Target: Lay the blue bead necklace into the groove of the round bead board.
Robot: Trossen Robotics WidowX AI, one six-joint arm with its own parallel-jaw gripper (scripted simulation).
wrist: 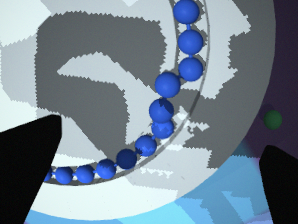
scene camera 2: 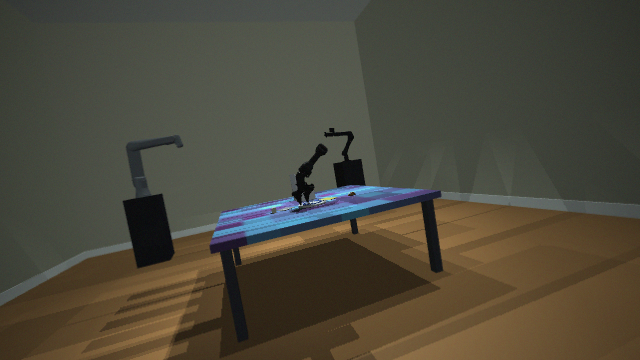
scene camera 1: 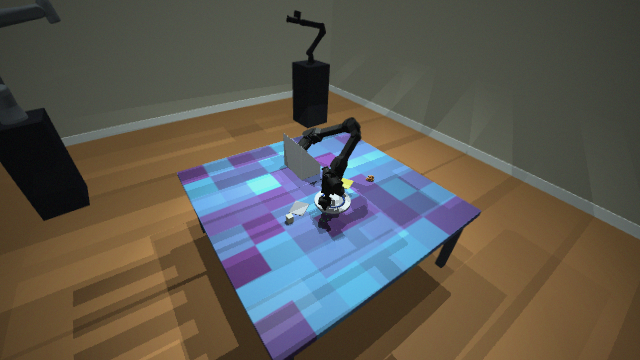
Scene:
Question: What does my gripper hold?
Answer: Nothing.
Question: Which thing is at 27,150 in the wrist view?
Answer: My gripper.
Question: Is my gripper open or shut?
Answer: Open.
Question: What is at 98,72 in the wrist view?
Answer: A round white bead board.

